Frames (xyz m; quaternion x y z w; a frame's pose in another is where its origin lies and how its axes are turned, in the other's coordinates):
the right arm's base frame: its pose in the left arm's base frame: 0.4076 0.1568 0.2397 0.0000 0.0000 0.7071 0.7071
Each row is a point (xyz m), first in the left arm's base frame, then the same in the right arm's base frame.
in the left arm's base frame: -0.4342 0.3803 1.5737
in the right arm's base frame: 0.2235 0.8418 1.3340
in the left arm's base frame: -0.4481 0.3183 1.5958
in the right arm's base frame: 0.1615 0.8557 1.3561
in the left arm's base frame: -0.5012 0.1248 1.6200
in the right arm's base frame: -0.0320 0.9088 1.3803
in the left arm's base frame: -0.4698 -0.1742 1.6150
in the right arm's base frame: -0.3310 0.8774 1.3753
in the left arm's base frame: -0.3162 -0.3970 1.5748
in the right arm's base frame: -0.5538 0.7238 1.3351
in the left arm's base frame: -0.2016 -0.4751 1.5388
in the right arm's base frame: -0.6319 0.6092 1.2991
